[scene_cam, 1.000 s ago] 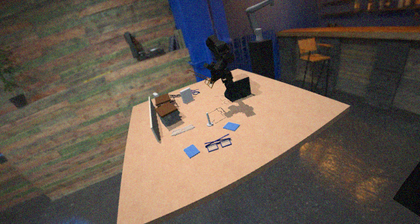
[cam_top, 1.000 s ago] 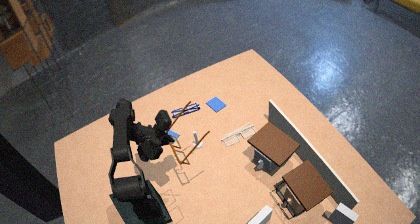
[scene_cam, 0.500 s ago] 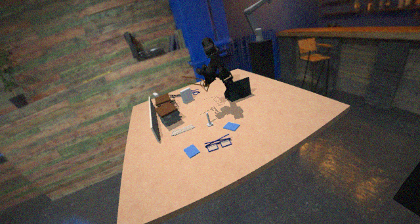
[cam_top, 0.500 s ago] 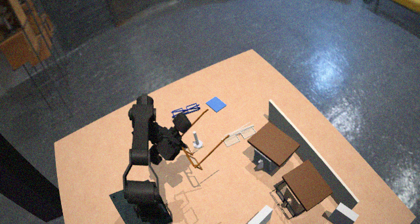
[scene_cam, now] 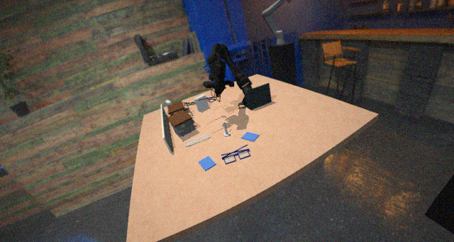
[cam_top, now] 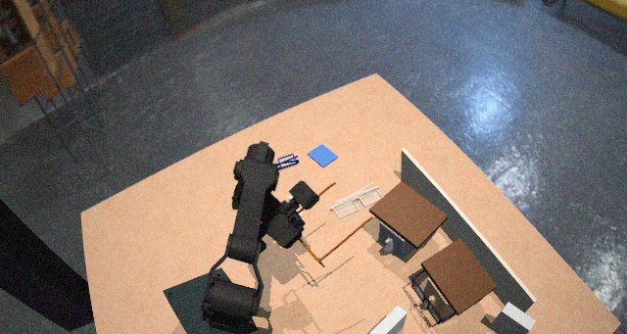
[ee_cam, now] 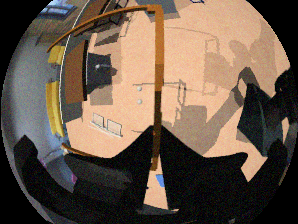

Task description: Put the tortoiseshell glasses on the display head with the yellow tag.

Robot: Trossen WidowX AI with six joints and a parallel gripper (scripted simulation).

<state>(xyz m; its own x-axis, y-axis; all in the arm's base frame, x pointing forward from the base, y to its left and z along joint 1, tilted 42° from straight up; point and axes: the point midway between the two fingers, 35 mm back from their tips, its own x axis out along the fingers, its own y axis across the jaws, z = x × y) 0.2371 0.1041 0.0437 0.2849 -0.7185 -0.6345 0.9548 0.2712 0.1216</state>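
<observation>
My gripper tip is 24 cm short of the grey display head, 6 cm to the left of it and 11 cm above it. Round my gripper tip: short grey post 5 cm ahead, 17 cm to the left, 14 cm below; long upright panel 38 cm ahead, 17 cm to the right, 11 cm below.
</observation>
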